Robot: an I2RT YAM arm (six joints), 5 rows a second.
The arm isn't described. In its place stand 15 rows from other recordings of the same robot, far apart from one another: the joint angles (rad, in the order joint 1, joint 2, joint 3, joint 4, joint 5, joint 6), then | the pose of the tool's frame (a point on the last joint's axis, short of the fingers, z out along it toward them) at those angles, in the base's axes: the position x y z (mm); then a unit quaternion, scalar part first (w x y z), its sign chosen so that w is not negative.
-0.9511 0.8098 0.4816 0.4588 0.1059 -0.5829 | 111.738 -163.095 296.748 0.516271 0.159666 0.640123 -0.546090
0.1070 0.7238 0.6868 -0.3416 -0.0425 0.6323 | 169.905 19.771 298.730 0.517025 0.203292 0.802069 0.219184
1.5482 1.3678 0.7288 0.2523 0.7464 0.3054 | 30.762 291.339 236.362 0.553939 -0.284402 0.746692 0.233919
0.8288 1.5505 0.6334 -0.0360 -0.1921 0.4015 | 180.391 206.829 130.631 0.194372 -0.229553 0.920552 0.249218
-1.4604 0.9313 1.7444 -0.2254 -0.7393 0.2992 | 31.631 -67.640 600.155 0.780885 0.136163 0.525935 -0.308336
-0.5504 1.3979 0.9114 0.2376 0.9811 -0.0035 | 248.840 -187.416 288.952 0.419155 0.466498 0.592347 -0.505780
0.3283 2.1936 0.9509 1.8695 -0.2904 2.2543 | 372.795 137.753 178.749 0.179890 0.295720 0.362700 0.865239
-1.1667 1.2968 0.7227 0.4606 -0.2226 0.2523 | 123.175 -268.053 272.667 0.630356 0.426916 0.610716 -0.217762
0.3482 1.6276 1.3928 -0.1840 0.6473 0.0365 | 365.246 109.742 336.789 0.557857 0.047706 0.812358 -0.163079
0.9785 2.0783 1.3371 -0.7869 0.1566 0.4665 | 213.510 307.360 114.005 0.067676 -0.250764 0.964650 -0.044591
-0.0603 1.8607 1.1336 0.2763 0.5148 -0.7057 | 411.080 -42.378 202.718 0.395865 -0.131595 0.819934 -0.392023
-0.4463 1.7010 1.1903 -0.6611 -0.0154 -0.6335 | 306.861 -146.225 206.871 0.173863 -0.093126 0.975704 -0.095396
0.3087 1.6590 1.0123 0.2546 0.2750 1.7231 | 360.194 104.718 235.364 0.386920 0.592921 0.576481 0.407930
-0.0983 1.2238 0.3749 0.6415 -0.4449 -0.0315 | 241.351 -8.406 195.675 0.624403 -0.113646 0.761590 0.131093
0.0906 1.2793 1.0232 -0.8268 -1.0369 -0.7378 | 235.764 52.191 280.979 0.351812 -0.448788 0.723427 0.389193
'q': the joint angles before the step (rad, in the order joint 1, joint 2, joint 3, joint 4, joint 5, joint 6). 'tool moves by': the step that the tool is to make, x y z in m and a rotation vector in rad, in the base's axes. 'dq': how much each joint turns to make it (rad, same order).
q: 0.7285 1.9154 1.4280 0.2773 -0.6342 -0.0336
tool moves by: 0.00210 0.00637 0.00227 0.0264 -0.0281 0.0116
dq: 0.0070 0.0212 0.0224 0.0372 -0.0047 0.0000
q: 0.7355 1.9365 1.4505 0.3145 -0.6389 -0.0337
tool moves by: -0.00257 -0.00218 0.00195 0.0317 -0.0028 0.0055
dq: -0.0003 -0.0121 -0.0248 0.0515 -0.0090 0.0256
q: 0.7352 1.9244 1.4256 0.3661 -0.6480 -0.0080
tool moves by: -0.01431 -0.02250 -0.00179 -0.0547 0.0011 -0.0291
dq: -0.0151 -0.0974 -0.1092 -0.0530 0.0204 -0.0464
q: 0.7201 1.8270 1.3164 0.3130 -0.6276 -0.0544
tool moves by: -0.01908 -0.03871 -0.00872 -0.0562 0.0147 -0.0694
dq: -0.0395 -0.1423 -0.1790 -0.0287 0.0367 -0.0314
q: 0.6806 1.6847 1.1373 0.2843 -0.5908 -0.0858
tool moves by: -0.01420 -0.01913 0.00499 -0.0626 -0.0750 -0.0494
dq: -0.0109 -0.0970 -0.0688 -0.0598 0.0634 -0.0961
